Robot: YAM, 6 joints.
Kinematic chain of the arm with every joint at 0, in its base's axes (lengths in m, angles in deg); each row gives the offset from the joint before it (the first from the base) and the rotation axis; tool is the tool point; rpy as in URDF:
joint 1: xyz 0 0 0.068 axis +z
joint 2: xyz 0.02 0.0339 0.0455 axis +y
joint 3: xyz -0.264 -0.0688 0 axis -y
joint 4: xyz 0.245 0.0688 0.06 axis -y
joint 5: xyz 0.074 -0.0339 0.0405 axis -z
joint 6: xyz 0.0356 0 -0.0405 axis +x
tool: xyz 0 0 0 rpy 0 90 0
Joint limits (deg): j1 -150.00..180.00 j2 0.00..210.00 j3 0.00..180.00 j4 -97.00..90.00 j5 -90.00..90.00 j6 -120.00..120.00
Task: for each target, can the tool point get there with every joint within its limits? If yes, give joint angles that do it. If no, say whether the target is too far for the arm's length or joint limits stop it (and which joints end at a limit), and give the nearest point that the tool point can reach.
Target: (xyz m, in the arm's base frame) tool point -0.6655 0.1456 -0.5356
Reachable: no: too far | nearest point -0.4697 0.1028 -0.2960 | short by 0.312 m
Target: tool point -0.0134 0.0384 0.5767
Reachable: yes | joints -109.96 37.30 78.03 42.32 46.18 9.25
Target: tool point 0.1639 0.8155 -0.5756
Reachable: no: too far | nearest point 0.1005 0.5003 -0.2684 | short by 0.445 m
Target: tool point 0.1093 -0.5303 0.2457
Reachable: yes | joints -77.16 140.68 103.45 74.56 18.50 -35.80
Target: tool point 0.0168 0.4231 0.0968
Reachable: yes | joints 87.69 125.64 56.26 57.22 -0.46 -63.34
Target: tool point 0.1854 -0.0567 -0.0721
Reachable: yes | joints -8.27 153.72 53.18 -46.88 55.70 -21.64
